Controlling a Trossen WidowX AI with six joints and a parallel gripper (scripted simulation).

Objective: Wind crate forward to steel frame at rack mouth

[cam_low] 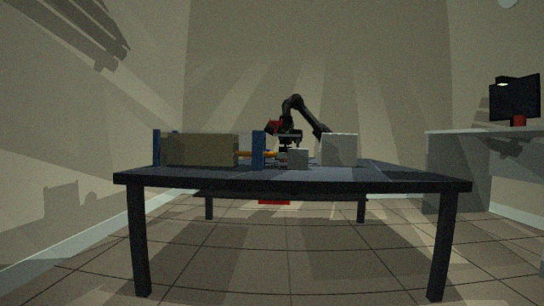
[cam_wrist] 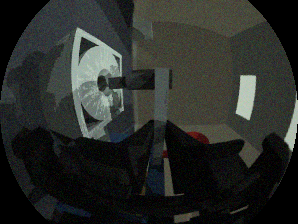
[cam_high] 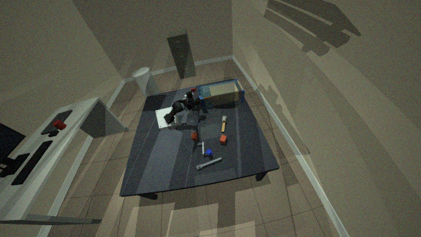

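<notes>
My gripper tip is 5 cm short of the red knob, 1 cm to the left of it and 4 cm below it. Also, from my gripper tip: crank arm (1 cm ahead, 1 cm above); grey winch (7 cm behind, 1 cm to the right, 11 cm below); blue frame (11 cm ahead, 2 cm to the right, 4 cm below).
</notes>
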